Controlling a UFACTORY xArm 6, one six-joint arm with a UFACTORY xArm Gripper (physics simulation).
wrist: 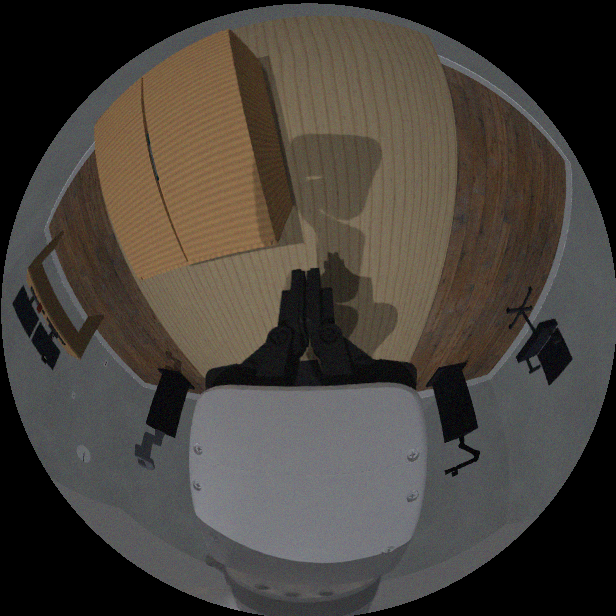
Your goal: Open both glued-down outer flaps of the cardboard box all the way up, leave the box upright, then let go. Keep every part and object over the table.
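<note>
The cardboard box stands upright on the tan mat at the upper left of the wrist view. Its two outer flaps lie flat on top and meet at a dark seam that runs across the lid. My gripper is shut and empty, its black fingertips pressed together. It hangs above the mat, to the right of and below the box's near right corner, apart from the box. The gripper's shadow falls on the mat just beyond the fingers.
The tan mat covers the middle of a wooden table. A wooden frame stands off the table at the left. Black camera stands sit on the grey floor around the table.
</note>
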